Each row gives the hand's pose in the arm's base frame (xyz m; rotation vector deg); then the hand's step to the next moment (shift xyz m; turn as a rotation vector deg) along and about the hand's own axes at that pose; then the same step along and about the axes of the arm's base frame.
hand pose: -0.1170 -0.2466 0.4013 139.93 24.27 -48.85
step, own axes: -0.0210 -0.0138 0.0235 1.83 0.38 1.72
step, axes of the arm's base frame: -0.0334 -0.0044 -0.0072 0.71 -1.06 -2.20
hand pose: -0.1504 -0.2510 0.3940 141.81 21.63 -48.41
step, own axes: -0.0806 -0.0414 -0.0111 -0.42 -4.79 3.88
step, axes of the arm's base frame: -0.0733 0.0328 0.0434 -4.18 1.91 -4.13
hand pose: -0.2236 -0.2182 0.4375 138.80 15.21 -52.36
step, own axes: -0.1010 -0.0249 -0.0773 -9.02 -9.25 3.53
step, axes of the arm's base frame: -0.0419 0.0633 0.1050 -12.04 5.87 -0.07
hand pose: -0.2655 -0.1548 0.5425 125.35 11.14 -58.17
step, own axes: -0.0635 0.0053 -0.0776 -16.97 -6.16 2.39
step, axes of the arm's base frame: 0.0063 0.0566 0.0827 -15.50 5.53 7.80
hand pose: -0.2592 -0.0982 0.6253 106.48 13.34 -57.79
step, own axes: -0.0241 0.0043 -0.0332 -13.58 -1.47 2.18
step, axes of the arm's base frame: 0.0049 0.0312 0.0265 -10.65 2.44 8.48
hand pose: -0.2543 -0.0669 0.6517 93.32 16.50 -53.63
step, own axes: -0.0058 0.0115 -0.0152 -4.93 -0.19 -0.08
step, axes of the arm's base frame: 0.0099 0.0122 0.0123 -3.29 1.58 3.33
